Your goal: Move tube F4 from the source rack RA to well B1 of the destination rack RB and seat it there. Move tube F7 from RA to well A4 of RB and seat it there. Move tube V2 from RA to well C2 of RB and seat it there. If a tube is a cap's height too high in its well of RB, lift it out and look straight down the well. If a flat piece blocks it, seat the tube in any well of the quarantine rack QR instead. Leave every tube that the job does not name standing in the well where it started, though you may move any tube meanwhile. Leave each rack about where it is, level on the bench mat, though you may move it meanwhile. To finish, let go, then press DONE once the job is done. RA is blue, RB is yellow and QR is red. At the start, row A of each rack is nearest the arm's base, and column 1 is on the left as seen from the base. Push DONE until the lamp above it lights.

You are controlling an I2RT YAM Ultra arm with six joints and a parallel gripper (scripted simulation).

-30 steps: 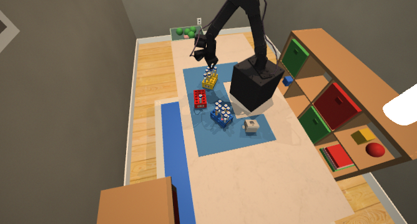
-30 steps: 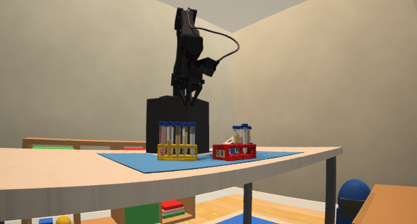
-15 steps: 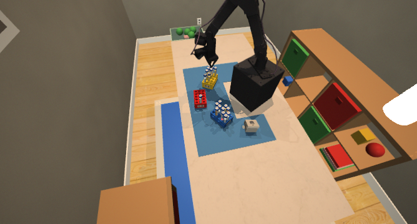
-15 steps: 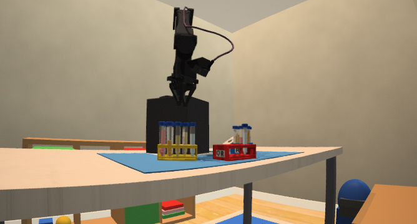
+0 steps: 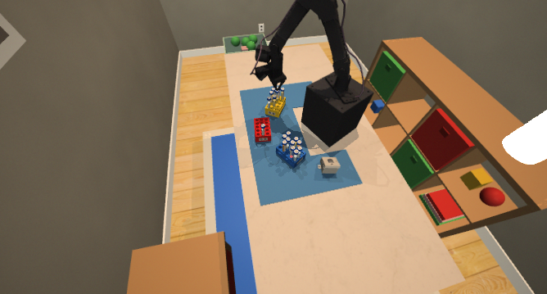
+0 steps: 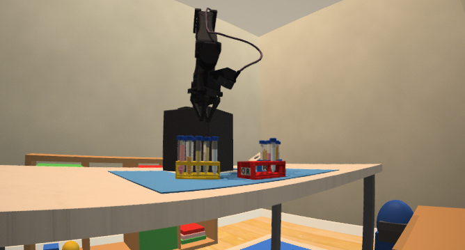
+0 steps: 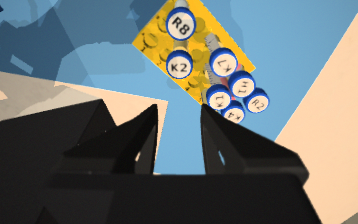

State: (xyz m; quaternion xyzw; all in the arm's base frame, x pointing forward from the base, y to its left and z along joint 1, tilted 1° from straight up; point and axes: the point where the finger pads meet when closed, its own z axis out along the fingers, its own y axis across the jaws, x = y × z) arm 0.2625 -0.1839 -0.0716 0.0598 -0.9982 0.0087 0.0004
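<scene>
My gripper is now 10 mm short of the tube and 120 mm above it. Round my hand: red rack: 120 mm ahead, 130 mm to the left, 160 mm below; then tube R8: 40 mm ahead, 120 mm below; then rack RB: 10 mm behind, 20 mm to the right, 160 mm below.
</scene>
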